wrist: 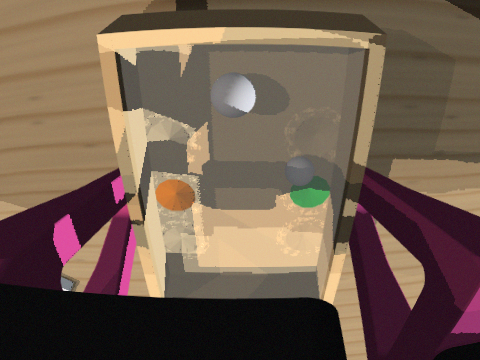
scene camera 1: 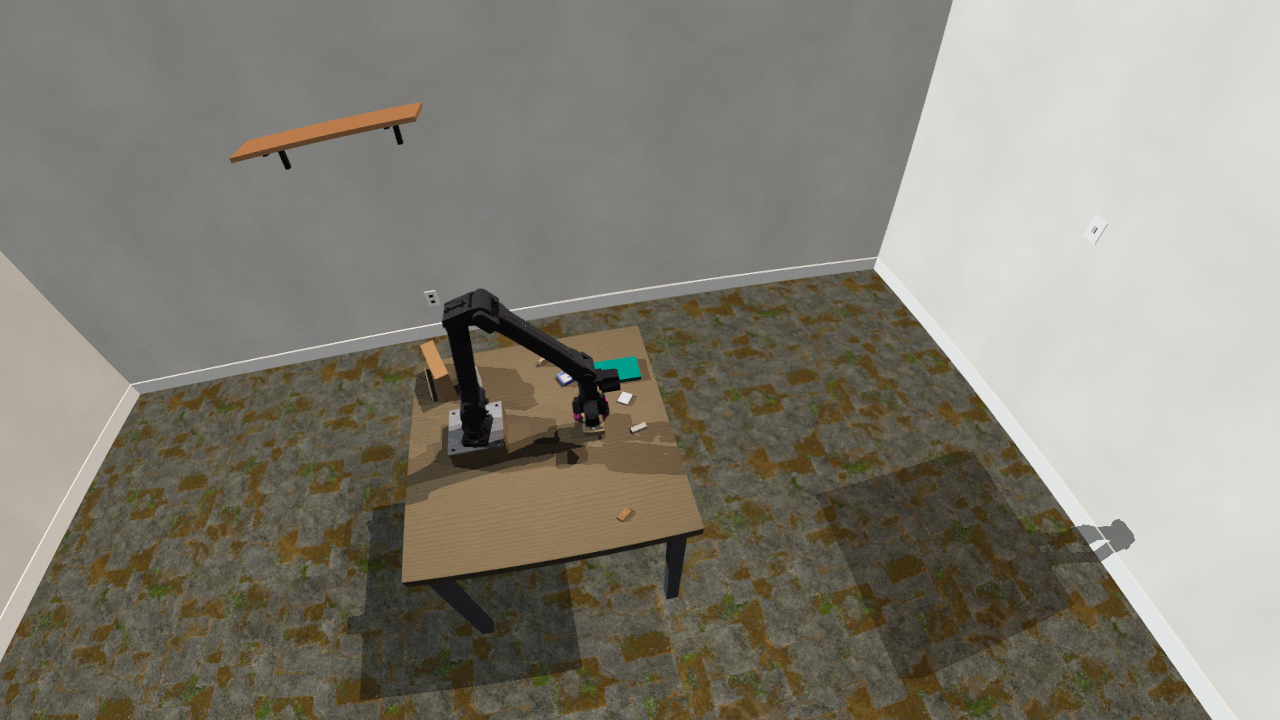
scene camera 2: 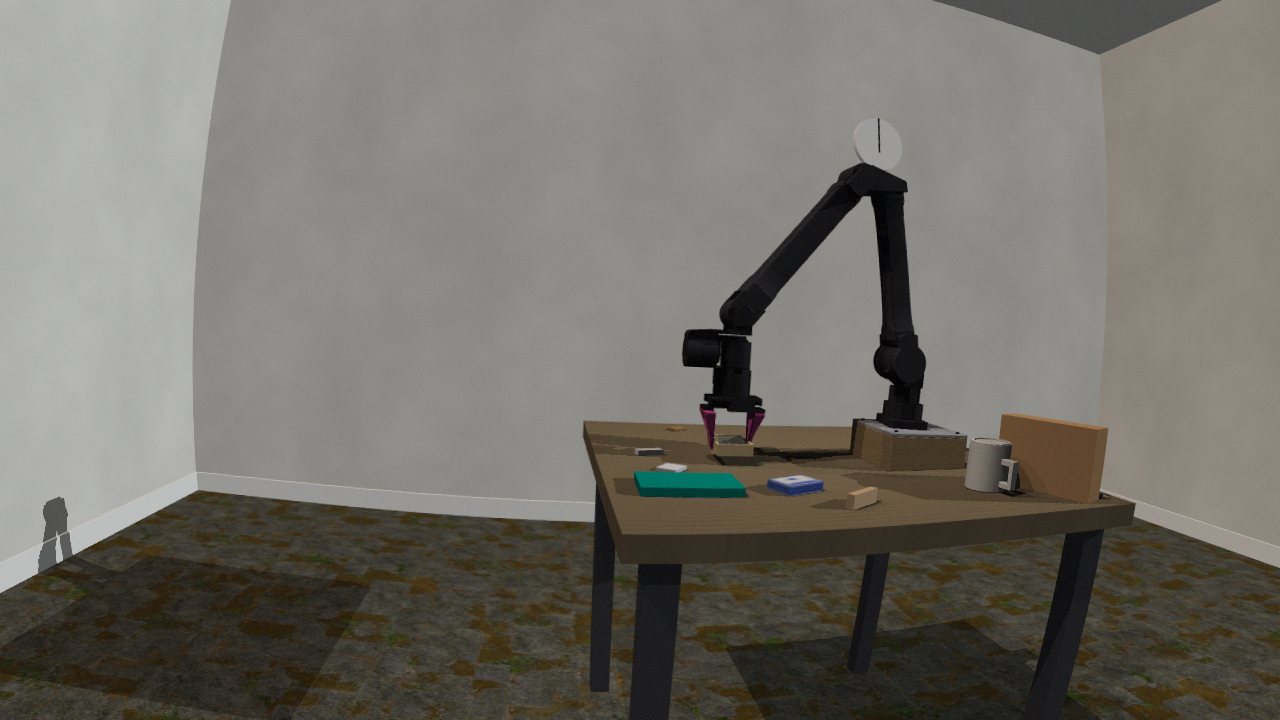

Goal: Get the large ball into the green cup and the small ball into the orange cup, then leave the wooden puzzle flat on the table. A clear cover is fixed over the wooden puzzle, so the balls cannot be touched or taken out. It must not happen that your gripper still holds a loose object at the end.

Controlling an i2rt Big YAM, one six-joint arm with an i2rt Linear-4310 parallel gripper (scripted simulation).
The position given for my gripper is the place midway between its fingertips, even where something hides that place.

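There is a brown box [scene camera 2: 1064, 459], and scene camera 1 shows the box [scene camera 1: 440, 374] too. I see a white mug [scene camera 2: 988, 465] and a teal flat block [scene camera 2: 649, 484]; in the wrist view the mug is out of frame, and in the wrist view the teal flat block is out of frame as well. A wooden puzzle [scene camera 2: 723, 445] is here too, and the wrist view shows the puzzle [wrist: 242, 140]. As for myself, I see my gripper [scene camera 2: 729, 448], and in the wrist view there is the gripper [wrist: 242, 178] again.
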